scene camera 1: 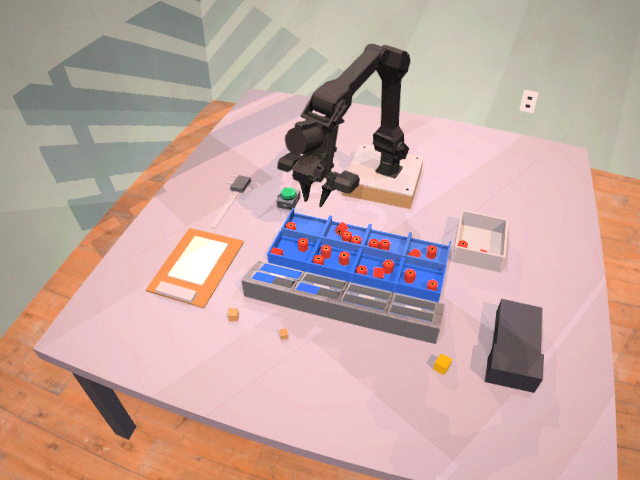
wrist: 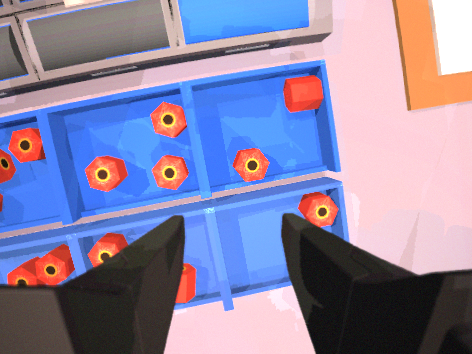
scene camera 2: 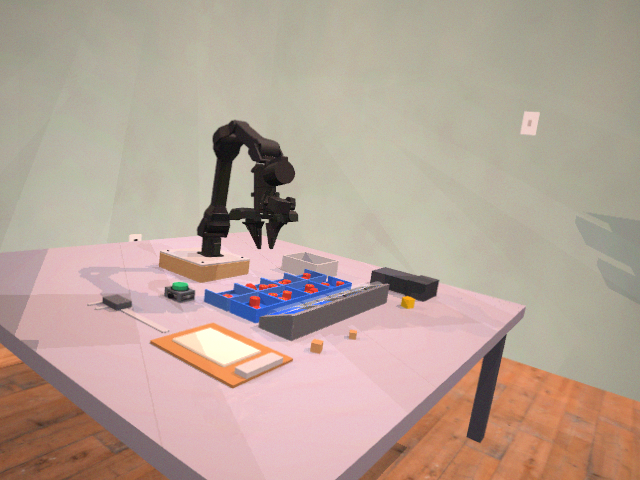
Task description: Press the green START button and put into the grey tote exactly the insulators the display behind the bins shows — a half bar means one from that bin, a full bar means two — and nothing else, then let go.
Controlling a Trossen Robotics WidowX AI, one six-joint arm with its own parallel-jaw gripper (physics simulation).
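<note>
There's a grey tote (scene camera 1: 480, 231), a black box (scene camera 1: 515, 361) and a grey display bar (scene camera 1: 384, 321). I also see the grey display bar (wrist: 322, 27) in the wrist view, and scene camera 2 shows the grey display bar (scene camera 2: 288, 326) too. As for me, that's my gripper (scene camera 1: 313, 204), and you'd find the same gripper (wrist: 233, 225) in the wrist view, plus my gripper (scene camera 2: 265, 249) again in scene camera 2.
</note>
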